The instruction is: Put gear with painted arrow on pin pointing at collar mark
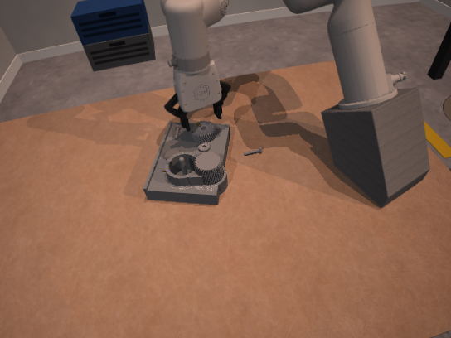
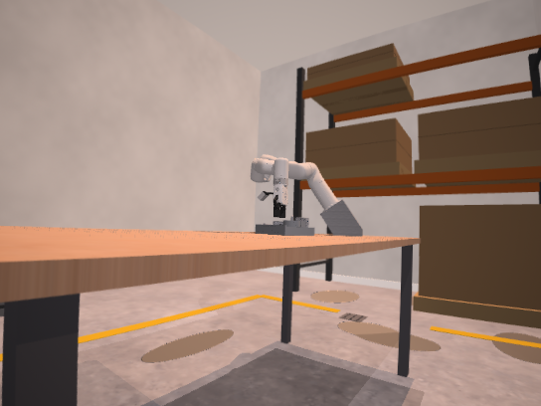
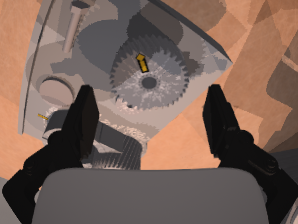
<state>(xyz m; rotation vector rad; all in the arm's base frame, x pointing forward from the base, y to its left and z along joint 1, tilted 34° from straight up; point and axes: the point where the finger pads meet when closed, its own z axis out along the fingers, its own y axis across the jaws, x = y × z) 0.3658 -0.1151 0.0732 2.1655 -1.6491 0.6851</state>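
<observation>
My gripper is now 4 cm above the gear. Also, from my hand: bolt (12 cm behind, 7 cm to the left, 9 cm below).
</observation>
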